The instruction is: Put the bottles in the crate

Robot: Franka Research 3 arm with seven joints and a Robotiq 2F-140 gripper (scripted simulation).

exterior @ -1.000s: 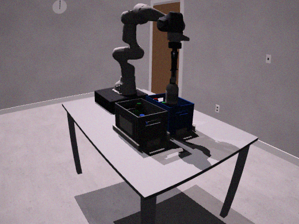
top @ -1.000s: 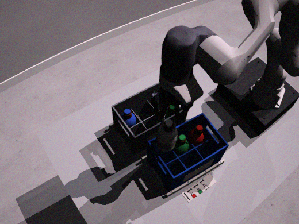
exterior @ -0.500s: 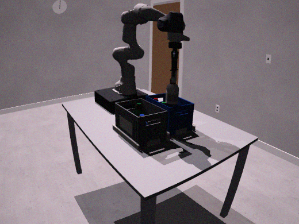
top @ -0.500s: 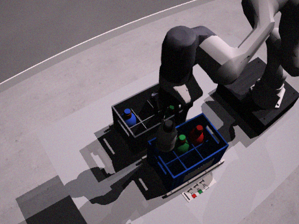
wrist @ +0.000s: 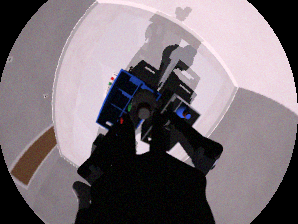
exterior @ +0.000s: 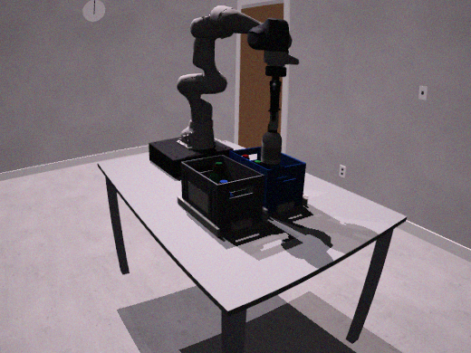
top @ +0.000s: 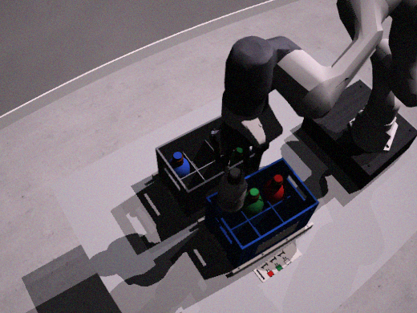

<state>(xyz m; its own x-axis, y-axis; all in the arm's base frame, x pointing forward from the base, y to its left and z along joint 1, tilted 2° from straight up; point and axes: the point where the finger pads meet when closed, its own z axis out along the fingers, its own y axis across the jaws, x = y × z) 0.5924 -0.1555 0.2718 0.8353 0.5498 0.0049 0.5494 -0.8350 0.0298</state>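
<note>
Right now the white-labelled bottle is 8 cm below my hand. Round my hand: black crate (10 cm behind, 17 cm to the right, 26 cm below); blue crate (8 cm behind, 6 cm to the left, 26 cm below); red-label bottle (17 cm behind, 4 cm to the left, 26 cm below).
</note>
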